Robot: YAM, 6 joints.
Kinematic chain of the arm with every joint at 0, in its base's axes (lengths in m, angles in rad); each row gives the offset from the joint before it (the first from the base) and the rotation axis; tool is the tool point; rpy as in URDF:
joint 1: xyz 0 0 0.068 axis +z
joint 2: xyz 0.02 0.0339 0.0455 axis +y
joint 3: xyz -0.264 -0.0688 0 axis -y
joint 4: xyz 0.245 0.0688 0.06 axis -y
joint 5: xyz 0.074 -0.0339 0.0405 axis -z
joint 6: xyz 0.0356 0 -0.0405 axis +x
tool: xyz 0 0 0 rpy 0 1.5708 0
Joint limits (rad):
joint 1: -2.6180..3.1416
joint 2: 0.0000..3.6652
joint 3: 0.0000..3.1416
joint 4: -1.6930..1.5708
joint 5: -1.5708..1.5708
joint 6: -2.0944..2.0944
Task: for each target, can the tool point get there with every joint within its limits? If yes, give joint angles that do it. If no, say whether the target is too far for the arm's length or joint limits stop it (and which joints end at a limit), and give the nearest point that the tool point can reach.
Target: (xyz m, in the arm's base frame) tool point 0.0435 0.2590 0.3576
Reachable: yes | joints 1.2831 1.2477 0.8006 0.9780 -1.1043 1.6253
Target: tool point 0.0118 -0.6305 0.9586
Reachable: no: too far | nearest point 0.0072 -0.3865 0.6208 | short by 0.417 m
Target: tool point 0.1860 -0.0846 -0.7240
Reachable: no: too far | nearest point 0.2057 -0.0936 -0.3796 | short by 0.345 m
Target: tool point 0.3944 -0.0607 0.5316
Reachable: yes | joints -0.0694 2.0150 2.1787 1.0262 1.2028 -1.3932
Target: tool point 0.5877 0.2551 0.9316
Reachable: no: too far | nearest point 0.3653 0.1586 0.6121 | short by 0.401 m
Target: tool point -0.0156 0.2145 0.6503
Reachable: yes | joints -1.6124 0.8971 2.2564 0.8786 0.7612 -1.4563
